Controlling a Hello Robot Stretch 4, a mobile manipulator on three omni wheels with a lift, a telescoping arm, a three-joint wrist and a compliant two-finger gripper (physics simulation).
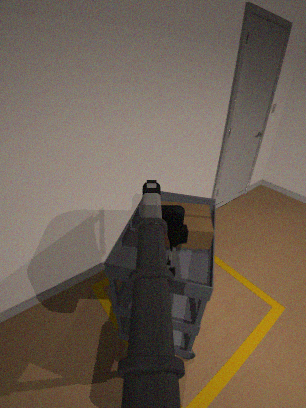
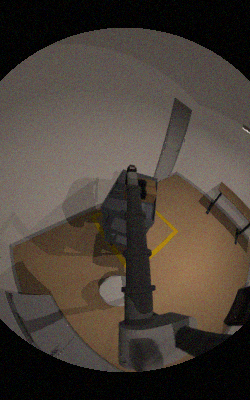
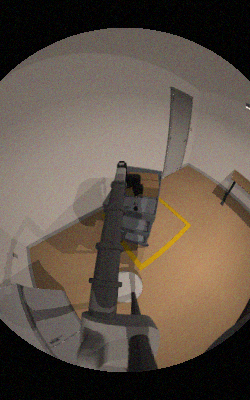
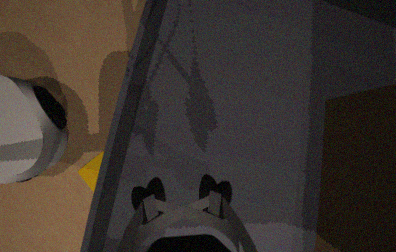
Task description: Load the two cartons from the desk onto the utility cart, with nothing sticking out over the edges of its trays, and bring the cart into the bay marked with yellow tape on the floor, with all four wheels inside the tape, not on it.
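Where they show: gripper, between the fingertips: (image 1: pixel 170 270) (image 3: pixel 135 207) (image 4: pixel 182 190); robot's base, origin of its link: (image 2: pixel 116 289) (image 3: pixel 125 285).
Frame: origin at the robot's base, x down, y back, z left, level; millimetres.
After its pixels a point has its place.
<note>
The grey utility cart (image 1: pixel 195 267) {x -767, y -712, z -208 mm} (image 2: pixel 114 220) {x -445, y -795, z 72 mm} (image 3: pixel 139 204) {x -767, y -727, z -127 mm} stands close to the wall, partly behind my arm. Brown cardboard (image 1: pixel 199 236) {x -851, y -831, z -237 mm} (image 4: pixel 360 175) {x -833, y -847, z -74 mm} sits in the far part of its top tray, inside the rim where visible; I cannot tell whether it is one carton or two. Yellow tape (image 1: pixel 244 350) {x 27, y -632, z -649 mm} (image 2: pixel 163 244) {x 26, y -674, z -740 mm} (image 3: pixel 165 246) {x 27, y -572, z -565 mm} (image 4: pixel 92 172) {x 27, y -293, z -188 mm} runs right of and in front of the cart, and close along its left side. One near wheel shows inside the tape; the others are hidden. My gripper (image 4: pixel 182 190) {x -793, y -673, z -88 mm} is partly open and empty, over the tray beside its left rim.
The wall rises behind and left of the cart. A grey door (image 1: pixel 252 110) {x -1201, y -2512, z -1135 mm} (image 2: pixel 174 137) {x -1225, y -2469, z -1078 mm} (image 3: pixel 178 132) {x -1103, y -2469, z -1078 mm} stands beyond it. A white rounded body (image 2: pixel 114 290) {x -187, y 0, z 29 mm} (image 3: pixel 130 286) {x -187, y -7, z -68 mm} (image 4: pixel 20 130) {x -187, y -111, z -4 mm}, apparently my base, is near the tape. A wooden-topped table or bench (image 2: pixel 235 197) {x -693, y -1314, z -2820 mm} is at the right.
</note>
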